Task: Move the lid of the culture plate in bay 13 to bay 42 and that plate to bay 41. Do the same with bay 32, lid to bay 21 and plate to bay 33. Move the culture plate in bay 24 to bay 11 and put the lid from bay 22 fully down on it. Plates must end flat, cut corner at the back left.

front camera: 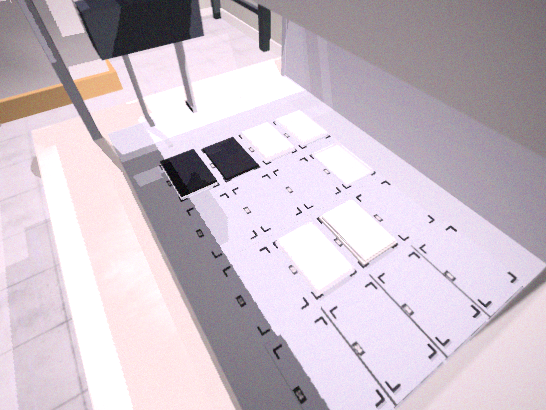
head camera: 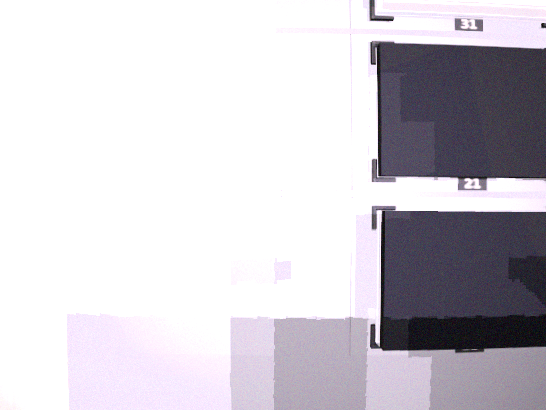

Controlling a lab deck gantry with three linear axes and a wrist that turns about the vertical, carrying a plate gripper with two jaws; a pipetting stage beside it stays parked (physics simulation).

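Frame: origin at the robot's base, x ahead, y left, z up, level; metres.
Seen in the pictures: gripper, fingertip midpoint: (front camera: 171, 115); robot's base at its link origin: (front camera: 161, 166) (head camera: 374, 342).
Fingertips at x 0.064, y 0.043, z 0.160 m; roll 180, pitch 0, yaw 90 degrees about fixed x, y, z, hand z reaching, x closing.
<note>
Offsets run from my fingertips to a thing's top centre. "spot": to the spot under its first point.
My gripper (front camera: 172, 116) hangs past the back left of the deck in the front view, jaws apart and empty. A black lid @(0.000 m left, 0.000 m ahead, 0.143 m down) (front camera: 189, 172) (head camera: 460, 270) lies over the plate in bay 11; a thin pale plate edge @(spot: 0.001 m right, 0.064 m back, 0.153 m down) (head camera: 379, 280) shows beside it. Whether it is fully down I cannot tell. Another black lid @(0.107 m left, 0.000 m ahead, 0.152 m down) (front camera: 231, 157) (head camera: 465, 112) lies flat in bay 21. A white plate @(0.321 m left, 0.000 m ahead, 0.146 m down) (front camera: 302, 127) is in bay 41, and a pale lid @(0.321 m left, 0.164 m ahead, 0.152 m down) (front camera: 344, 164) lies in bay 42. A white plate @(0.214 m left, 0.328 m ahead, 0.146 m down) (front camera: 357, 230) with a layered edge sits in bay 33. Cut corners are too washed out to tell.
A white piece of labware @(0.214 m left, 0.000 m ahead, 0.146 m down) (front camera: 267, 141) (head camera: 450, 7) is in bay 31, and another @(0.107 m left, 0.328 m ahead, 0.146 m down) (front camera: 316, 257) is in bay 23. A pale block (front camera: 134, 140) stands at the deck's back left corner. A grey post (front camera: 70, 82) rises beside it. A wall (front camera: 425, 135) runs along the right.
</note>
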